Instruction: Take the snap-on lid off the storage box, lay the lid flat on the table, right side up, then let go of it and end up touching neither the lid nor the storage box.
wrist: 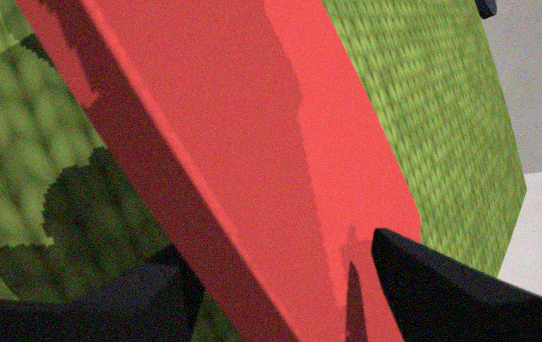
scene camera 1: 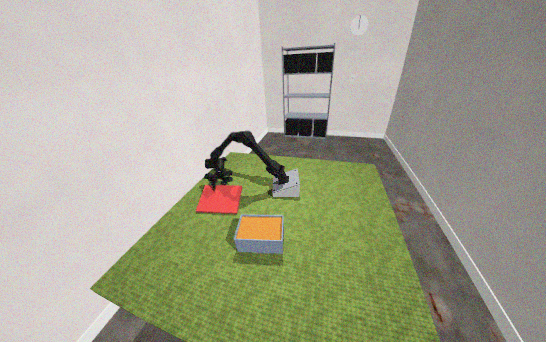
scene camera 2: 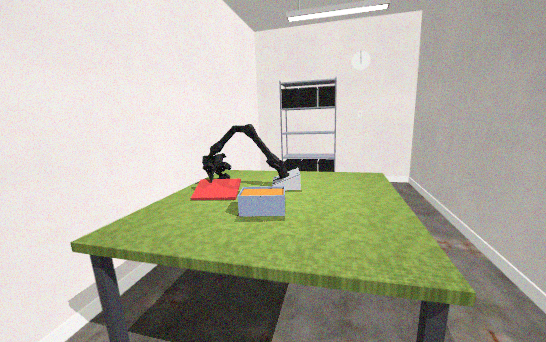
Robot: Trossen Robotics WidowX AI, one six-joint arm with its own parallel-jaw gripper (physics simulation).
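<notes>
The red lid (scene camera 1: pixel 220 201) (scene camera 2: pixel 215 192) (wrist: pixel 225 125) lies on the green table left of the storage box, apart from it, and looks flat with its smooth face up. The blue-grey storage box (scene camera 1: pixel 260 246) (scene camera 2: pixel 261 206) stands uncovered, with orange showing inside. My gripper (scene camera 1: pixel 220 183) (scene camera 2: pixel 217 178) (wrist: pixel 292 240) is open, low at the lid's far edge. In the wrist view its two dark fingers stand on either side of part of the lid, with neither closed on it. Whether a fingertip touches the lid cannot be told.
The arm's grey base (scene camera 1: pixel 287 185) (scene camera 2: pixel 292 181) stands on the green table (scene camera 1: pixel 330 280) (scene camera 2: pixel 320 250) behind the storage box and right of the lid. The left wall runs close beside the table. A shelf unit (scene camera 1: pixel 307 95) (scene camera 2: pixel 308 133) stands at the far wall.
</notes>
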